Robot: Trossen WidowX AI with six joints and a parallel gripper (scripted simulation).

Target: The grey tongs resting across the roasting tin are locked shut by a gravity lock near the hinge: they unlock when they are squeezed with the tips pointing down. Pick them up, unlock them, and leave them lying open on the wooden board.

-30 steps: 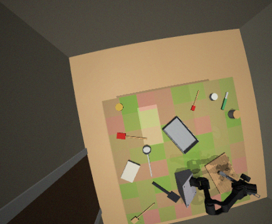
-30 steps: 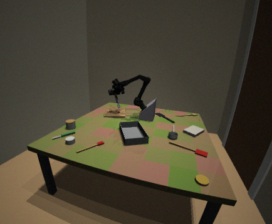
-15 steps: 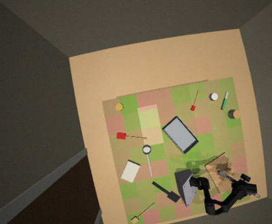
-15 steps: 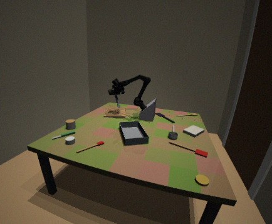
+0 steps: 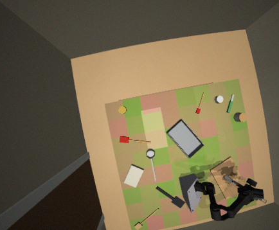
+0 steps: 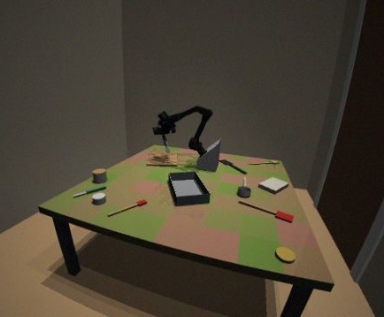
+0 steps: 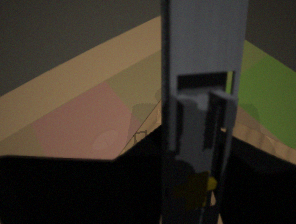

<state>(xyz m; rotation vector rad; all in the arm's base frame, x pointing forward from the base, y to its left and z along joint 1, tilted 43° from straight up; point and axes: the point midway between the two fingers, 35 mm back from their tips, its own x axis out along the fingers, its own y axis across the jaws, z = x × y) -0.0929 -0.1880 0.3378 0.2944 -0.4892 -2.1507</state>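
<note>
Now: gripper tip 20 mm short of the yellow lock piece, 20 mm to the right of it and 20 mm below it. Round my gripper tip: wooden board: 10 mm ahead, 30 mm to the left, 200 mm below; then roasting tin: 520 mm ahead, 360 mm to the left, 180 mm below; then black spatula: 10 mm behind, 610 mm to the left, 210 mm below.
</note>
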